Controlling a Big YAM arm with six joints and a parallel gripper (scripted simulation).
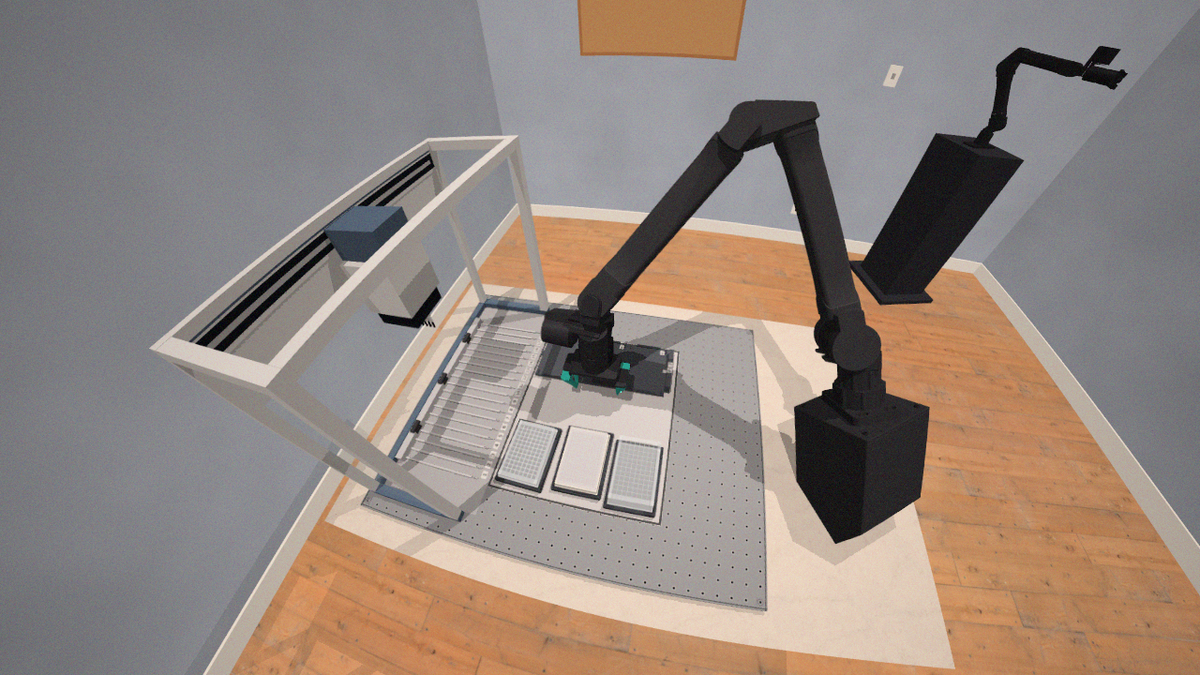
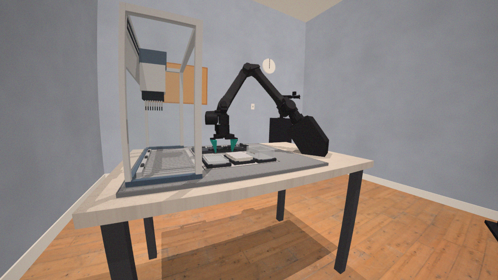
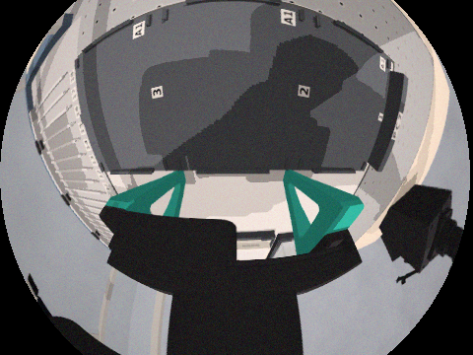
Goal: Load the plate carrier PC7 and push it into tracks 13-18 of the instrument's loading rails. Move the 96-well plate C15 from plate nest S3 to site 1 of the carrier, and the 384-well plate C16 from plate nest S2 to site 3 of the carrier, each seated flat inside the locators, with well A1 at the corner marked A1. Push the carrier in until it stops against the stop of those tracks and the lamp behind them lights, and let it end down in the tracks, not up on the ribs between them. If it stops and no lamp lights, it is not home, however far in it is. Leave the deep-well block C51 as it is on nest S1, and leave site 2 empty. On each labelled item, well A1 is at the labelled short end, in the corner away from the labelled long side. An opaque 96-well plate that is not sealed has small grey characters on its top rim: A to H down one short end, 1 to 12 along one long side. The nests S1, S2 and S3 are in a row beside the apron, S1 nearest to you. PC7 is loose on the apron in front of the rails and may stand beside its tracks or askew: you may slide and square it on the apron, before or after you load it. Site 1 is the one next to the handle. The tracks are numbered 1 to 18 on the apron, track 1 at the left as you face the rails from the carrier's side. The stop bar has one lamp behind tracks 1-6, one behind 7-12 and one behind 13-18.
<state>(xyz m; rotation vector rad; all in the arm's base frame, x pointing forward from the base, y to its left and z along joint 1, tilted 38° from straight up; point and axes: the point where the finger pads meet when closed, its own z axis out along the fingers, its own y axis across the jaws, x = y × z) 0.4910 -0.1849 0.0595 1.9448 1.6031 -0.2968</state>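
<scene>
Now: the nest S2 170 mm to the left of my hand, 30 mm ahead of it and 10 mm below it. Also, from my hand: dark plate carrier PC7: 70 mm to the right, 20 mm behind; 96-well plate C15: 150 mm to the left, 150 mm ahead; nest S3: 150 mm to the left, 150 mm ahead, 10 mm below.
</scene>
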